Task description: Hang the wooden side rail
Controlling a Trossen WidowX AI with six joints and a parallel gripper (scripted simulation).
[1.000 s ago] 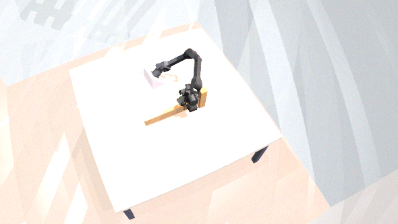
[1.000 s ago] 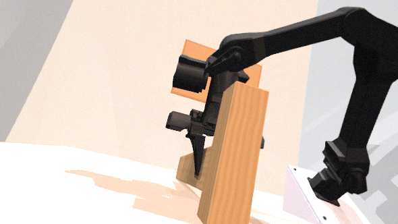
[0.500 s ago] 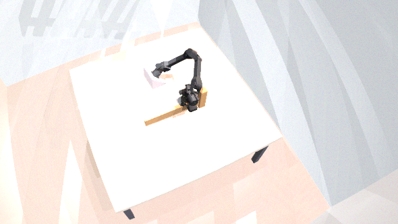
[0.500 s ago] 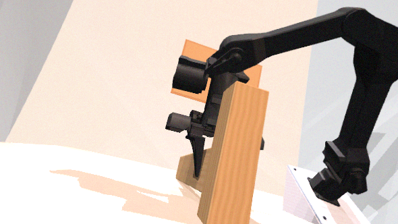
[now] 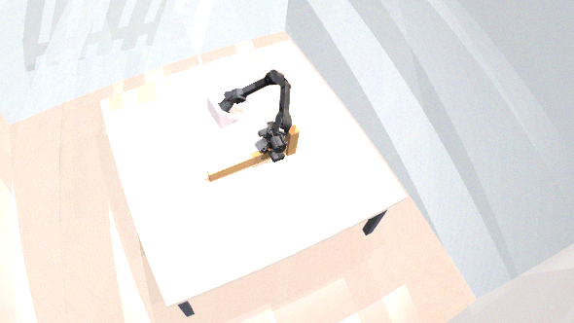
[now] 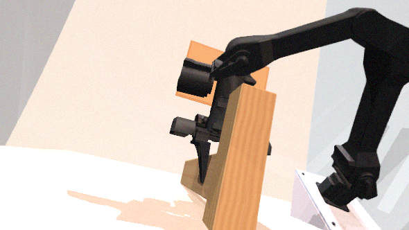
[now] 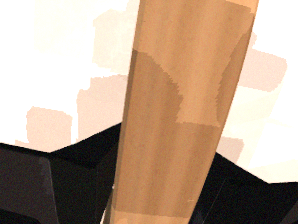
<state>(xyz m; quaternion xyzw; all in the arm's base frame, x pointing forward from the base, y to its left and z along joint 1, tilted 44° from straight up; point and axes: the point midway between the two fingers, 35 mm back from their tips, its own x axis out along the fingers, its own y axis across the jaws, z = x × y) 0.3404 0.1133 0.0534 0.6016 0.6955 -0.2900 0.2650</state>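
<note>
My gripper tip is 110 mm to the right of the headboard post and 50 mm below it.
</note>
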